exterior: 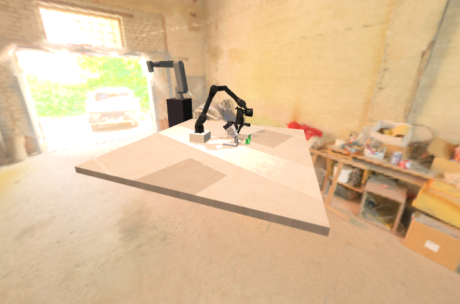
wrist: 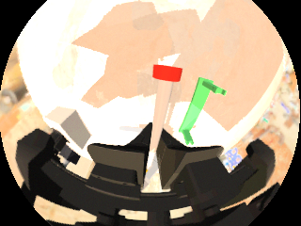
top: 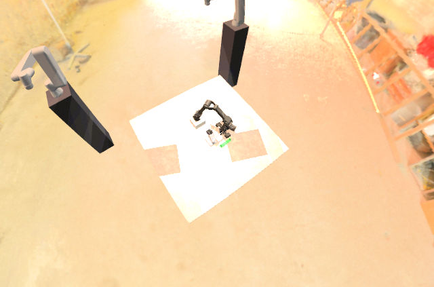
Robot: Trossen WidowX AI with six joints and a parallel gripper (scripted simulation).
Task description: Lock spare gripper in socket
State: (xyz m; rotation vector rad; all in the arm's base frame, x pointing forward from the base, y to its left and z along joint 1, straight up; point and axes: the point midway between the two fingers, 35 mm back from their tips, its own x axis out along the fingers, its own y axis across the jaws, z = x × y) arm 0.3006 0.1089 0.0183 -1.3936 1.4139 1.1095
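Right now my gripper tip is 11 cm to the left of the grey mount and 1 cm past it. The rest, counted from my gripper tip: green strip: 9 cm ahead, 3 cm below; spare gripper: 11 cm to the right, 7 cm above, 3 cm behind.
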